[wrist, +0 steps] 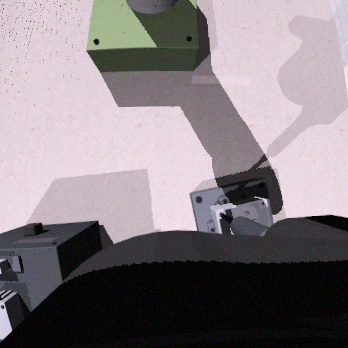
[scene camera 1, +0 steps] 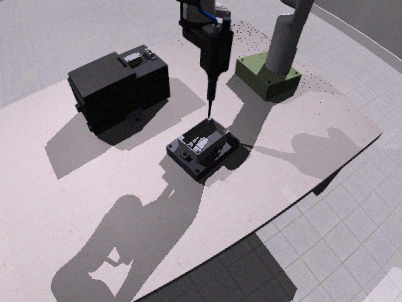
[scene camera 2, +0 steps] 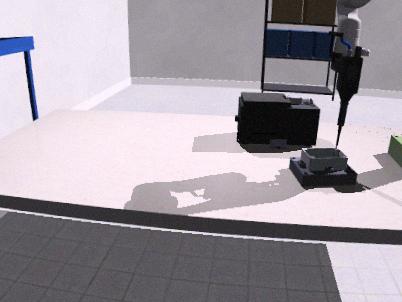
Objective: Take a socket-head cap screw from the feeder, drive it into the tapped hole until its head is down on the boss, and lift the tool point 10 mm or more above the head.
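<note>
My screwdriver [scene camera 1: 209, 117] [scene camera 2: 337, 146] [wrist: 222, 216] points down, upright in the scene views. Its thin tip is at the rear corner of the open grey box, at about rim height. Whether it touches the corner boss, and whether a screw is on the bit, is too small to tell. The grey box [scene camera 1: 189, 148] [scene camera 2: 324, 163] sits on a dark fixture plate [scene camera 1: 199, 175] [scene camera 2: 327, 180] [wrist: 200, 210]. The tapped hole cannot be made out. The black screw feeder [scene camera 1: 125, 95] [scene camera 2: 277, 122] [wrist: 40, 267] stands apart from the box, to its left in the scene views.
The arm's green base block [scene camera 1: 260, 80] [scene camera 2: 398, 149] [wrist: 145, 59] stands behind and right of the box in scene camera 1. A shelf rack [scene camera 2: 263, 55] and a blue table [scene camera 2: 15, 46] stand beyond the worktable. The tool's dark housing covers the lower wrist view. Shadows cross the tabletop.
</note>
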